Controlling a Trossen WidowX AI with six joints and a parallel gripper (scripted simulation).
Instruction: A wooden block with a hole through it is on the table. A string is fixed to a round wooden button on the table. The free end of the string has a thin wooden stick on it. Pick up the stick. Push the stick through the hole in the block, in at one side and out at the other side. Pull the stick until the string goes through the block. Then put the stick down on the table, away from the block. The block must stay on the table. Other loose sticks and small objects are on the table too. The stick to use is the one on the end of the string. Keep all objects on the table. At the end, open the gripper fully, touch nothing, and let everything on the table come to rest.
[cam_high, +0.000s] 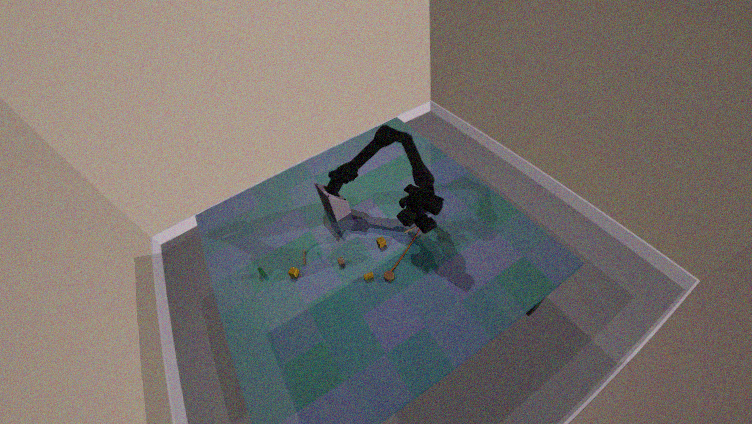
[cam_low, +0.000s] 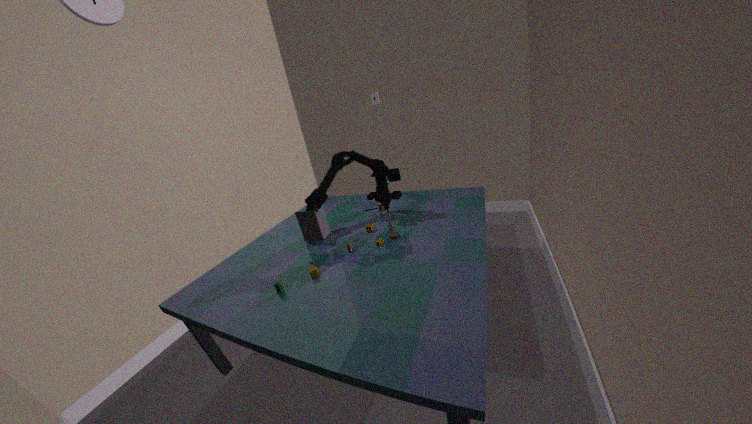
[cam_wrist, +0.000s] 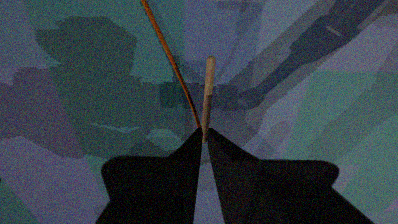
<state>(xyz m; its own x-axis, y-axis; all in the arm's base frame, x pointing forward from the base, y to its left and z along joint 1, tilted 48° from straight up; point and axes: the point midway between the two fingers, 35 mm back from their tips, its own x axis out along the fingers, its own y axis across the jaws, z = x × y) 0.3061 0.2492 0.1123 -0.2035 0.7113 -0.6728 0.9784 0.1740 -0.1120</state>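
Right now the yellow block is 16 cm to the right of my gripper tip, 3 cm below it and 3 cm behind it. The rest, counted from my gripper tip: brown block (10 cm to the left, 10 cm behind, 3 cm below); then thin wooden stick (1 cm to the right); then round wooden button (21 cm to the right, 12 cm ahead, 4 cm below).
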